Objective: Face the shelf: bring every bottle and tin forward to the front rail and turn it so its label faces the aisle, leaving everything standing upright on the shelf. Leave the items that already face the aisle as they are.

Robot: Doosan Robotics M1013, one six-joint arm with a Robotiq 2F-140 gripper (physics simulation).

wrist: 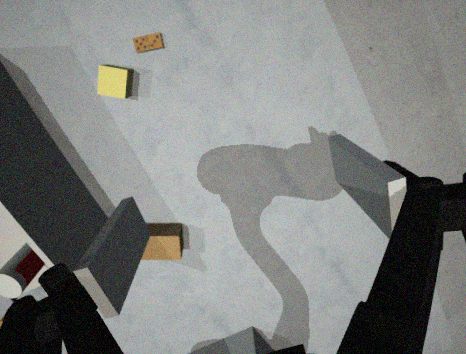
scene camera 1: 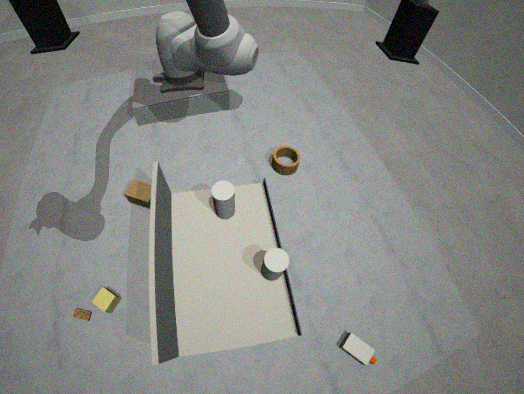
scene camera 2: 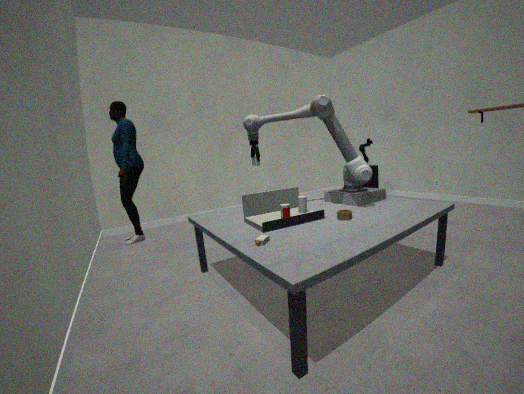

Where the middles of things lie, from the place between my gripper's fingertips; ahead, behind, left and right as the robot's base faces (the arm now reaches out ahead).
Scene:
I see the yellow block (wrist: 115, 81) 100 mm ahead of my hand, 160 mm to the left of it and 350 mm below it. Round my hand: back wall (scene camera 1: 164, 344) (20 mm ahead, 340 mm to the left, 280 mm below); brown box (wrist: 166, 242) (220 mm behind, 230 mm to the left, 340 mm below); shelf board (scene camera 1: 222, 301) (490 mm to the left, 360 mm below).

